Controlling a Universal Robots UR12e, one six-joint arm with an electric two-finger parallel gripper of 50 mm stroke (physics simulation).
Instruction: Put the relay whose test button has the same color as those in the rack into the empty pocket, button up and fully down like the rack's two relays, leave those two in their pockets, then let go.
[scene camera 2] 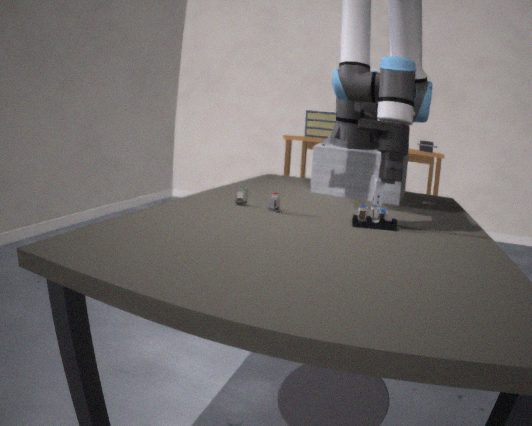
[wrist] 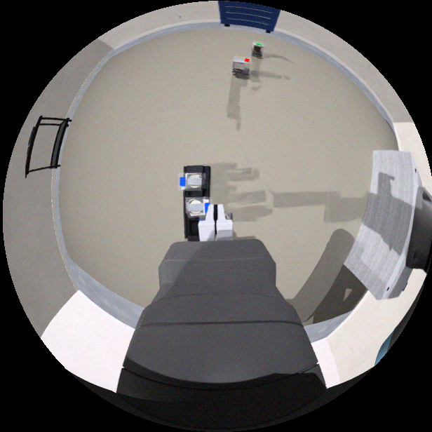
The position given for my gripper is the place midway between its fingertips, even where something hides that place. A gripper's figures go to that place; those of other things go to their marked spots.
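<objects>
My gripper (wrist: 215, 213), 0.17 m from the lens. Black rack (wrist: 190, 223), 0.22 m from the lens.
</objects>
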